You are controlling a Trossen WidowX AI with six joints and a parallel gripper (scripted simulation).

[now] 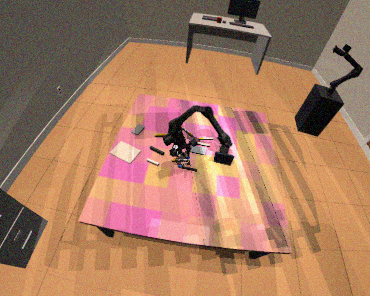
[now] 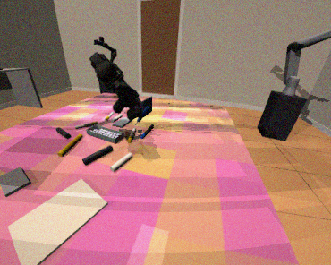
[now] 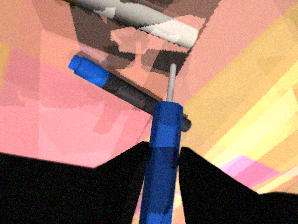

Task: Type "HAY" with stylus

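The blue-tipped pen is 8 cm below my gripper tip, 3 cm to the left of it and 1 cm ahead of it. Also, from my gripper tip: yellow marker 24 cm ahead, 22 cm to the right, 8 cm below; white sheet 46 cm ahead, 8 cm below, 3 cm to the left; blue stylus 1 cm to the right, 1 cm below.
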